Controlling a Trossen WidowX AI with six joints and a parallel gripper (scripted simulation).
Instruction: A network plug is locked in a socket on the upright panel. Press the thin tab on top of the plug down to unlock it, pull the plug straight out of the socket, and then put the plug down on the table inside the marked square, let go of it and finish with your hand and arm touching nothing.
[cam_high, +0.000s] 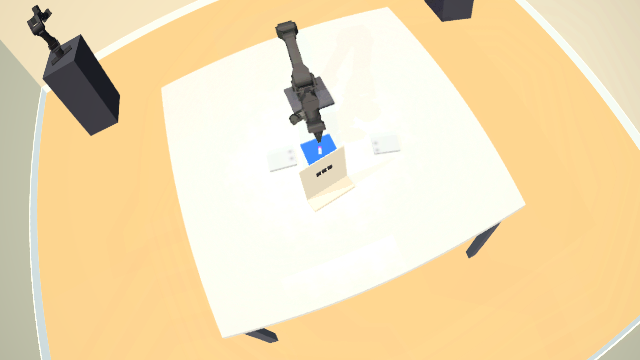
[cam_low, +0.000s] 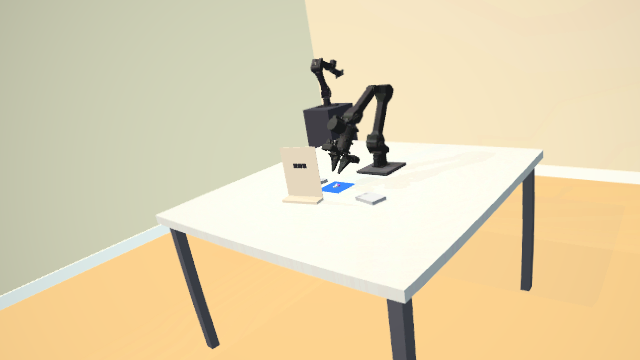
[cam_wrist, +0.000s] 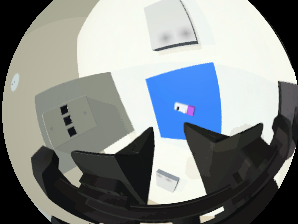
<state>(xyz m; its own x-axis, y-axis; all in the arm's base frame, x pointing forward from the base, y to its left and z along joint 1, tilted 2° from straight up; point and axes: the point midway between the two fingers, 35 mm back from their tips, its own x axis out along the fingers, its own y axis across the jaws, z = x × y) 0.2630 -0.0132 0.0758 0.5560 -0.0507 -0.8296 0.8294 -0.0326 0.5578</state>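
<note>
Right now the purple plug is 6 cm below my gripper tip. Also, from my gripper tip: beige upright panel: 17 cm ahead, 2 cm to the right, 3 cm above; then blue marked square: 1 cm ahead, 6 cm below.
</note>
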